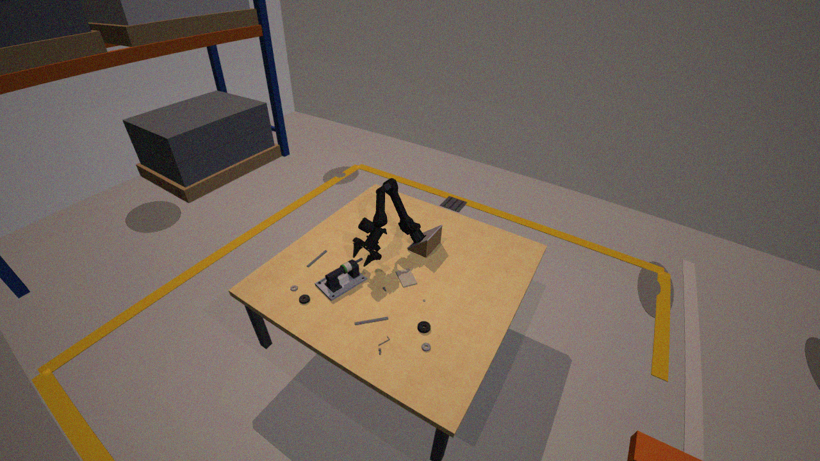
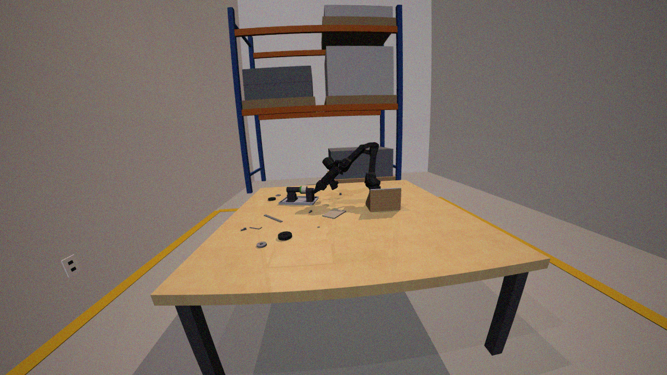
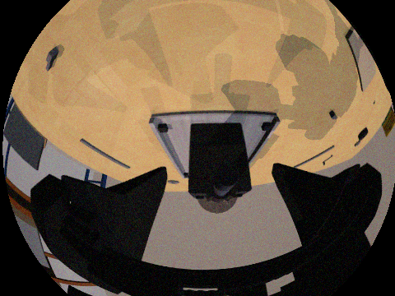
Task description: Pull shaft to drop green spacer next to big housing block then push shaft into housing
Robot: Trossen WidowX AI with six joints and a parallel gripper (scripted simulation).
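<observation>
The shaft is 6 cm ahead of my gripper tip, 1 cm to the right of it and 1 cm above it. Round my gripper tip: grey plate: 23 cm to the left, 12 cm behind, 7 cm below; black disc: 49 cm to the left, 9 cm ahead, 6 cm below; hex key: 40 cm to the left, 25 cm ahead, 7 cm below.
</observation>
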